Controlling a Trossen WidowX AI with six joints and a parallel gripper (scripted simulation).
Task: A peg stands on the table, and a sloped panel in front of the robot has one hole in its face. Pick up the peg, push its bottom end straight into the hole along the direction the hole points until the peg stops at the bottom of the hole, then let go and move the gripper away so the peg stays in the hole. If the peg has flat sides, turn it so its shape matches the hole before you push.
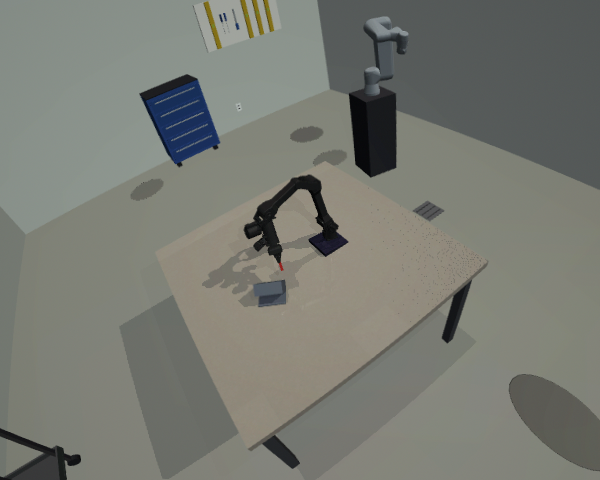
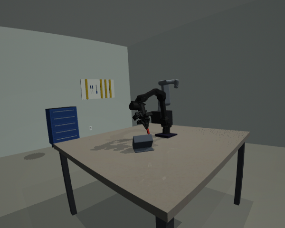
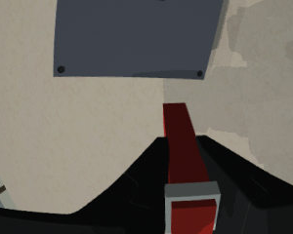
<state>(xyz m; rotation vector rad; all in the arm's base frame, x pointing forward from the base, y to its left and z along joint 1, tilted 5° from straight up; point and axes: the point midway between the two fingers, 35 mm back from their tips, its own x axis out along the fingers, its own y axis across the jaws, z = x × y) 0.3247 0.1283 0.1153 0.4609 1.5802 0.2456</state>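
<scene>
The grey sloped panel lies 80 mm ahead of my gripper tip, 50 mm to the left of it and 80 mm below it. Also, from my gripper tip: red square peg: 10 mm to the right, 20 mm above.
</scene>
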